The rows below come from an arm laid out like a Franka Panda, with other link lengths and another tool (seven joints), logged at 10 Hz.
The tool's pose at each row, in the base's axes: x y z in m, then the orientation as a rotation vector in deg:
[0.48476, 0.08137, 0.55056, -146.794, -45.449, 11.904]
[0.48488, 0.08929, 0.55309, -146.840, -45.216, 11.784]
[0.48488, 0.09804, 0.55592, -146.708, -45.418, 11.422]
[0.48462, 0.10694, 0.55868, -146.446, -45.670, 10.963]
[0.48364, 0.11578, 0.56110, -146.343, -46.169, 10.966]
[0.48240, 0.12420, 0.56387, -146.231, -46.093, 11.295]
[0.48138, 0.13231, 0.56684, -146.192, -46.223, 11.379]
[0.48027, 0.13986, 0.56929, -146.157, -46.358, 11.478]
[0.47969, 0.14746, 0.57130, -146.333, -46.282, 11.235]
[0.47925, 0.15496, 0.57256, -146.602, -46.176, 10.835]
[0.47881, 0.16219, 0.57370, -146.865, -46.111, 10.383]
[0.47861, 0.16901, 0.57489, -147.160, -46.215, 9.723]
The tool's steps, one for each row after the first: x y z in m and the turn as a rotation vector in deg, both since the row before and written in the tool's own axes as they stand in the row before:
[0.00456, -0.00692, 0.00067, 0.007, 0.129, 0.145]
[0.00491, -0.00774, 0.00076, 0.010, 0.227, -0.228]
[0.00481, -0.00793, 0.00096, 0.100, 0.306, -0.312]
[0.00422, -0.00806, 0.00147, -0.048, -0.102, -0.354]
[0.00382, -0.00803, 0.00105, 0.176, -0.188, 0.075]
[0.00382, -0.00778, 0.00071, 0.011, -0.082, -0.081]
[0.00343, -0.00718, 0.00098, 0.008, -0.094, -0.081]
[0.00391, -0.00673, 0.00124, -0.177, 0.153, 0.056]
[0.00395, -0.00625, 0.00182, -0.279, 0.251, 0.075]
[0.00378, -0.00601, 0.00182, -0.294, 0.277, 0.038]
[0.00373, -0.00563, 0.00154, -0.406, 0.373, -0.099]

